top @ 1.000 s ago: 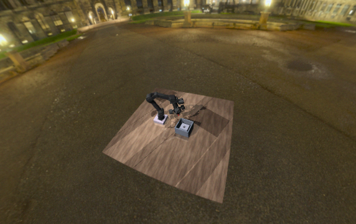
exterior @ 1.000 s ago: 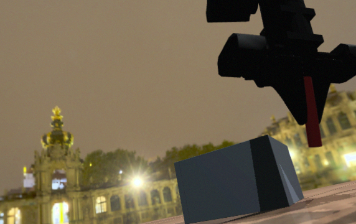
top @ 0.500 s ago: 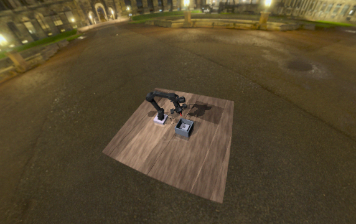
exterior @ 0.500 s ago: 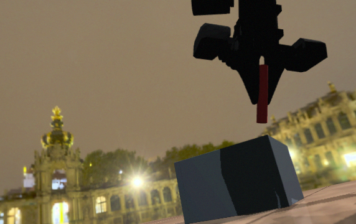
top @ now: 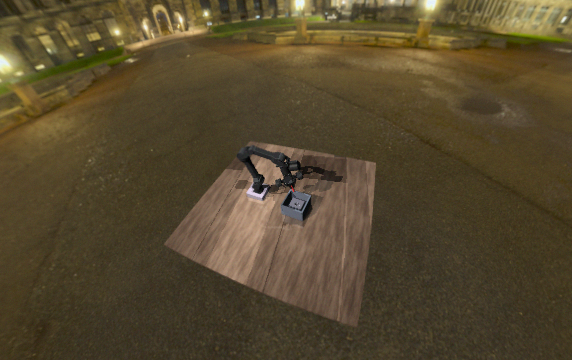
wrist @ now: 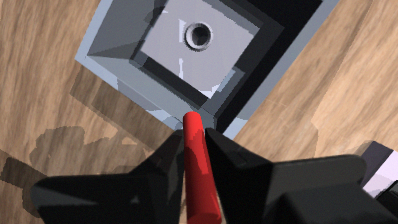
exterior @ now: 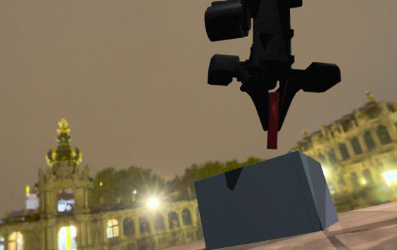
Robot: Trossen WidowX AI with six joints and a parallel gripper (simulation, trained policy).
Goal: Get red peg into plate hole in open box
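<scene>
My gripper tip is 90 mm above the plate, 60 mm to the left of it and 50 mm short of it. Round my gripper tip: red peg 10 mm behind, 10 mm above; then grey box 110 mm below, 60 mm to the right, 50 mm ahead.
</scene>
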